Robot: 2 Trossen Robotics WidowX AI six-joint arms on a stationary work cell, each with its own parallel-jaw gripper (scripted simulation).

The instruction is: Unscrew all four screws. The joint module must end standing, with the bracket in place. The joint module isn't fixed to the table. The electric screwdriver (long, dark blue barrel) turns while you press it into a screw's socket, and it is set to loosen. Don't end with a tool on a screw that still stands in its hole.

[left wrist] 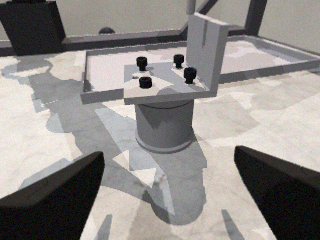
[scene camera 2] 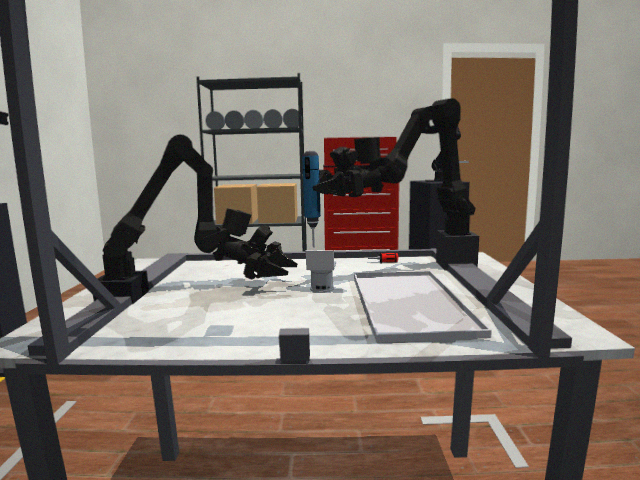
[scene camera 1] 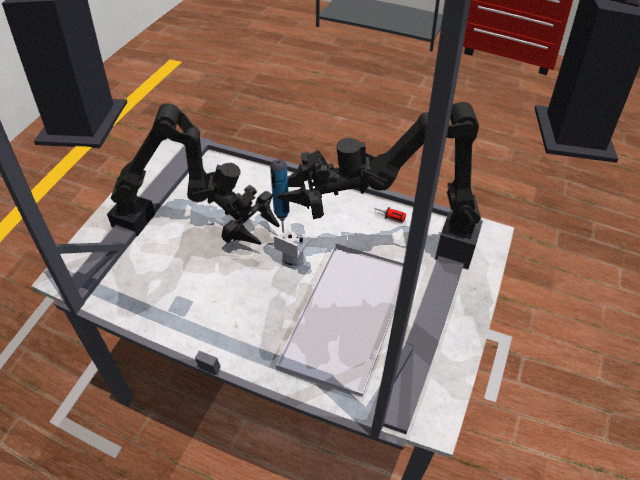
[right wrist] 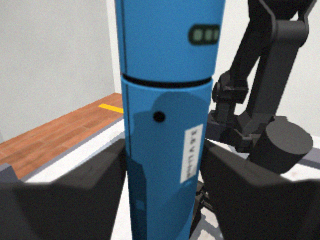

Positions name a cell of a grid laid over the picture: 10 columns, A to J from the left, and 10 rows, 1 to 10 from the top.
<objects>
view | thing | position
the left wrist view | my left gripper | F7
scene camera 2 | my left gripper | E6
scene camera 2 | my right gripper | E4
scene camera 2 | blue electric screwdriver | E4
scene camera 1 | my left gripper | E5
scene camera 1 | my right gripper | E4
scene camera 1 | blue electric screwdriver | E4
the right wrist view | my right gripper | F7
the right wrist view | blue electric screwdriver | F3
</objects>
